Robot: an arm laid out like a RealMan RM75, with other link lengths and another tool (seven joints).
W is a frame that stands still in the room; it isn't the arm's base.
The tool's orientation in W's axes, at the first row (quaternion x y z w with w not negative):
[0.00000, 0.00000, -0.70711, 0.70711]
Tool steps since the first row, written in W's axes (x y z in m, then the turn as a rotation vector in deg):
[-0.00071, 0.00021, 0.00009, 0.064, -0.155, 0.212]
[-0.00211, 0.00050, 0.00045, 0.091, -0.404, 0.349]
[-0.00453, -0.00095, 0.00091, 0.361, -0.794, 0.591]
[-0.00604, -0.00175, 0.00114, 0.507, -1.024, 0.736]
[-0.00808, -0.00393, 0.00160, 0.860, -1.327, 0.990]
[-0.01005, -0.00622, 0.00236, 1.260, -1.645, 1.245]
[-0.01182, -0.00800, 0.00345, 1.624, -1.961, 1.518]
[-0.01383, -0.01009, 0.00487, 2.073, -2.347, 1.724]
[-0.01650, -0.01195, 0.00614, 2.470, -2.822, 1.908]
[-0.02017, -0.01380, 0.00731, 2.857, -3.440, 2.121]
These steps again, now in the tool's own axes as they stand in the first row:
[-0.00021, -0.00071, 0.00009, 0.155, 0.064, 0.212]
[-0.00050, -0.00211, 0.00045, 0.404, 0.091, 0.349]
[0.00095, -0.00453, 0.00091, 0.794, 0.361, 0.591]
[0.00175, -0.00604, 0.00114, 1.024, 0.507, 0.736]
[0.00393, -0.00808, 0.00160, 1.327, 0.860, 0.990]
[0.00622, -0.01005, 0.00236, 1.645, 1.260, 1.245]
[0.00800, -0.01182, 0.00345, 1.961, 1.624, 1.518]
[0.01009, -0.01383, 0.00487, 2.347, 2.073, 1.724]
[0.01195, -0.01650, 0.00614, 2.822, 2.470, 1.908]
[0.01380, -0.02017, 0.00731, 3.440, 2.857, 2.121]

